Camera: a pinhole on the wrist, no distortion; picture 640 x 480 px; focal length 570.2 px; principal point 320.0 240.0 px. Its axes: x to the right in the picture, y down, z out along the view. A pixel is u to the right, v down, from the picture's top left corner.
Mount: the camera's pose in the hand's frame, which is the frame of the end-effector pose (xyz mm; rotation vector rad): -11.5 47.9 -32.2 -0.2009 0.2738 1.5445
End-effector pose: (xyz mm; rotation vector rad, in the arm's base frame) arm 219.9 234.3 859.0 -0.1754 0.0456 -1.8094
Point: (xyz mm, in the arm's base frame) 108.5 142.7 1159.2
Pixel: outside the picture
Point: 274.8 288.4 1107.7
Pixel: 50.7 331.0
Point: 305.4 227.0 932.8
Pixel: 276.2 240.2
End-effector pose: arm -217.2 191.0 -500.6 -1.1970 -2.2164 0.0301
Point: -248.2 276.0 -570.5
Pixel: 145.2 17.7
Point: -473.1 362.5 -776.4
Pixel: 59.8 113.6
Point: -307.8 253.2 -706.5
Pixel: 96.6 284.4
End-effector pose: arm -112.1 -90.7 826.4 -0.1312 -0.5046 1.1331
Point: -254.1 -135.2 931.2
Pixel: 184.8 390.7
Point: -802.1 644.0 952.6
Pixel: outside the picture
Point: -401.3 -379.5 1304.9
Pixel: 31.9 456.8
